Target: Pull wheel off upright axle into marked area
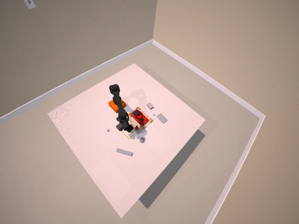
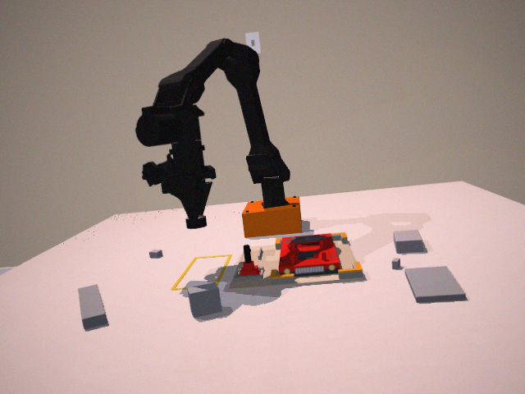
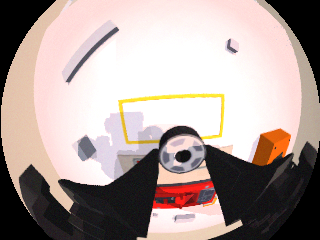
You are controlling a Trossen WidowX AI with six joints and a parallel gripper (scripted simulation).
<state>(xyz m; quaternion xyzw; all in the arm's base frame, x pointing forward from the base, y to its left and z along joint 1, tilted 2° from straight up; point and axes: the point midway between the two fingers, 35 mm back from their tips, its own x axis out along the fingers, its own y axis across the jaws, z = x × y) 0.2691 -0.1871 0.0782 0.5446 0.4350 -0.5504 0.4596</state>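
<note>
The wheel is right at my gripper tip.
</note>
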